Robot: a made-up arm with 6 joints.
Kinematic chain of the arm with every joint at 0, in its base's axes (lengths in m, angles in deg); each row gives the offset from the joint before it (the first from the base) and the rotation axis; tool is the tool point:
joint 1: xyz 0 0 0.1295 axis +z
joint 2: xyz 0 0.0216 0 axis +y
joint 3: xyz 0 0 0.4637 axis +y
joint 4: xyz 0 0 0.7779 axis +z
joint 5: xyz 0 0 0 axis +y
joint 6: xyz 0 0 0.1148 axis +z
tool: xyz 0 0 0
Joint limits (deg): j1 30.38..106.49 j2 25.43..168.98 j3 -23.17..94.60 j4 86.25..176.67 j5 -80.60..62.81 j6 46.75..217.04
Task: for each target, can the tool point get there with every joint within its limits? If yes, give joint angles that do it. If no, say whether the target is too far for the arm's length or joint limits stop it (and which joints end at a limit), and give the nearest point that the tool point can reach.
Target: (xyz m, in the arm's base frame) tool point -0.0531 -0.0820 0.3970
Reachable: no: joint limits stop it (at a limit: joint 2, joint 3, joint 4, joint 5) | nearest point -0.3891 -0.6008 -0.3024 | short by 0.933 m
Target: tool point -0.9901 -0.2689 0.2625
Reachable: no: joint limits stop it (at a limit: joint 1, joint 2, joint 3, joint 4) | nearest point -0.6396 -0.3572 -0.3086 | short by 0.676 m
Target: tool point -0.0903 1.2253 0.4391
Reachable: yes | joints 92.02 47.70 44.76 144.35 22.37 135.89
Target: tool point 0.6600 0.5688 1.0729
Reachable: yes | joints 46.26 42.31 -1.20 102.58 -69.83 165.38
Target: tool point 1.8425 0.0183 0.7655
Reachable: no: too far | nearest point 1.0779 0.5384 0.6077 | short by 0.938 m
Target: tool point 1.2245 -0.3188 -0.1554
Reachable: no: joint limits stop it (at a limit: joint 1, joint 5) | nearest point 0.8186 0.3736 -0.1554 | short by 0.803 m
